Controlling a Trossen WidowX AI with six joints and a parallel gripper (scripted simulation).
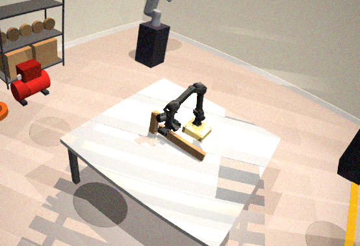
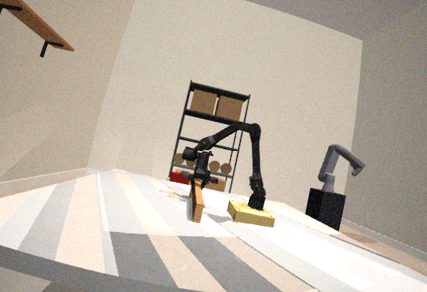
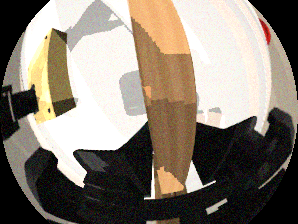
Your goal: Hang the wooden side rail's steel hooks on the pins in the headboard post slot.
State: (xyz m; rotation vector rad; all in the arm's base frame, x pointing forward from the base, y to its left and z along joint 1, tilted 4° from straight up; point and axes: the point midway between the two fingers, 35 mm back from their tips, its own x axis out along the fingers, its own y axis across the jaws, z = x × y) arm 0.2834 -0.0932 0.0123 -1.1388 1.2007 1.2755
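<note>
My gripper tip is now 12 cm to the left of the wooden headboard post and 4 cm below it.
</note>
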